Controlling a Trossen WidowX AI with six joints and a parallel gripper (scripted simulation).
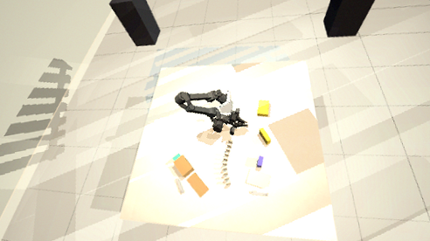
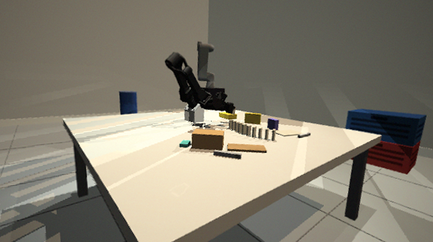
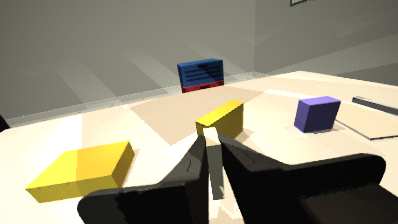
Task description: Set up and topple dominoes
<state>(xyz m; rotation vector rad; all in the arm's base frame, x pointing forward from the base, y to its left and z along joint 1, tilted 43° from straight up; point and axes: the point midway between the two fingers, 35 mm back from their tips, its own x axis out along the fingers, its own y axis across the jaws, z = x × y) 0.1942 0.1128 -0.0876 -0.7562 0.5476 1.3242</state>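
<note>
My gripper tip is now 120 mm to the right of the yellow block, 70 mm above it and 50 mm short of it. From my gripper tip the other things lie so: flat board: 400 mm ahead, 310 mm to the right, 100 mm below; pale flat tile: 340 mm ahead, 100 mm below, 80 mm to the left; purple cube: 230 mm ahead, 90 mm to the left, 70 mm below.
</note>
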